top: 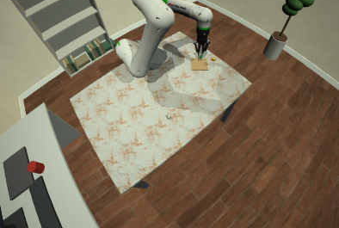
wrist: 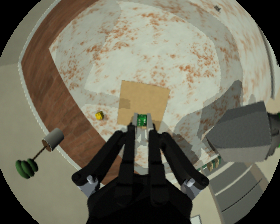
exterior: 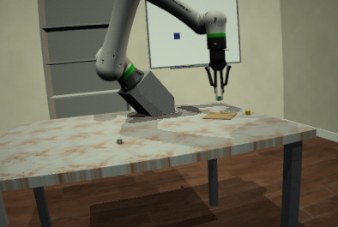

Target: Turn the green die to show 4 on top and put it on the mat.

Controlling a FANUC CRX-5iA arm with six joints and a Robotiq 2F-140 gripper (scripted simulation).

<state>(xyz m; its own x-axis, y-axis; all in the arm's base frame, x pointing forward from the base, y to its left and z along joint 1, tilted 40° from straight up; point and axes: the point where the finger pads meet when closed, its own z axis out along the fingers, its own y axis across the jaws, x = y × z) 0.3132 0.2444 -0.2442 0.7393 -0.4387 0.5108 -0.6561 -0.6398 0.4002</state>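
Now: hand 11 cm above the tan mat. The rest, counted from my hand: green die 2 cm below; then grey die 54 cm to the right, 15 cm ahead, 10 cm below; then yellow die 12 cm to the left, 10 cm below, 7 cm ahead.
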